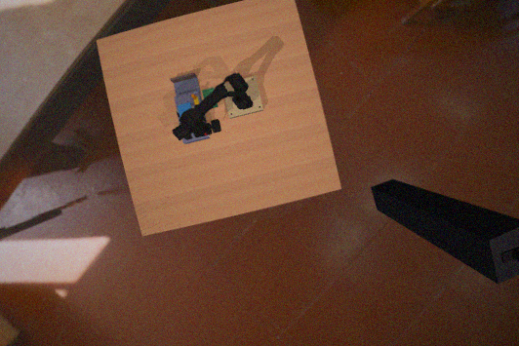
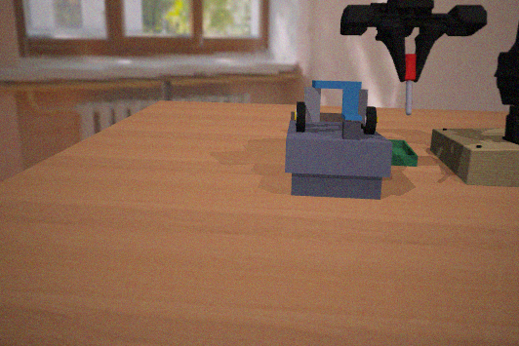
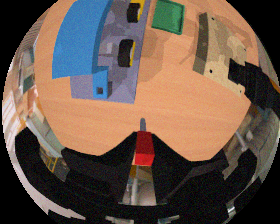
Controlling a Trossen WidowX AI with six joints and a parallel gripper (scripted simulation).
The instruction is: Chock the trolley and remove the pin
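The yellow chock is 21 cm to the right of my gripper tip, 9 cm below it and 2 cm ahead of it. From my gripper tip the other things lie so: trolley 13 cm to the right, 8 cm ahead, 6 cm below; red-headed stop pin right at my gripper tip.
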